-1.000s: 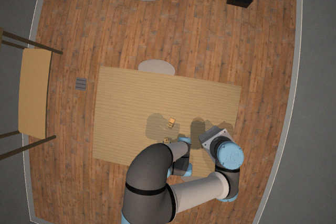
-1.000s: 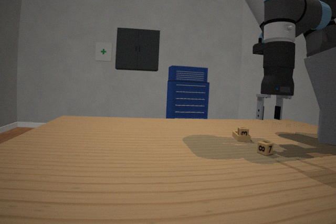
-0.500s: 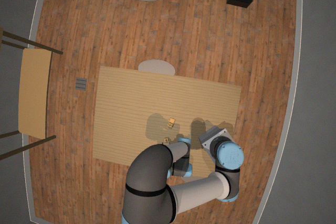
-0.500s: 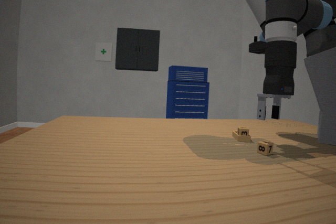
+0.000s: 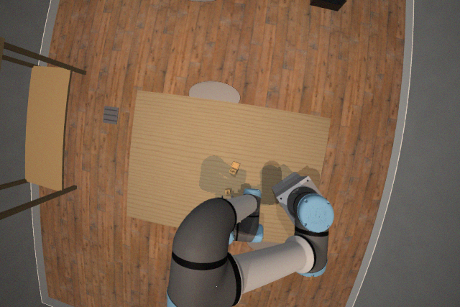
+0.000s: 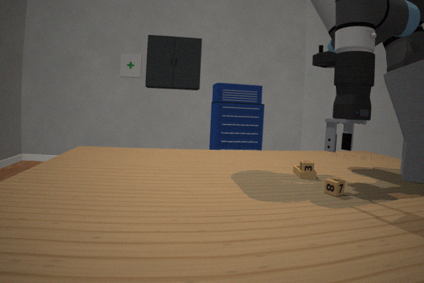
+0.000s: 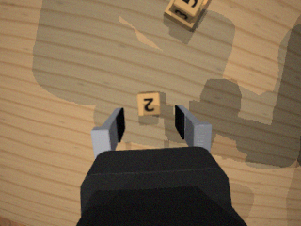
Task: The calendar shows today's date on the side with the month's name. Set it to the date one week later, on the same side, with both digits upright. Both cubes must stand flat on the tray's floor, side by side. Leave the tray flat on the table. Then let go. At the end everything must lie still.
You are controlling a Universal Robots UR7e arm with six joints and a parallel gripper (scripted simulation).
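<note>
My hand is 9 cm above the wooden date cube. From my hand the other things lie so: wooden calendar tray (15 cm to the right, 10 cm below, 2 cm behind).
</note>
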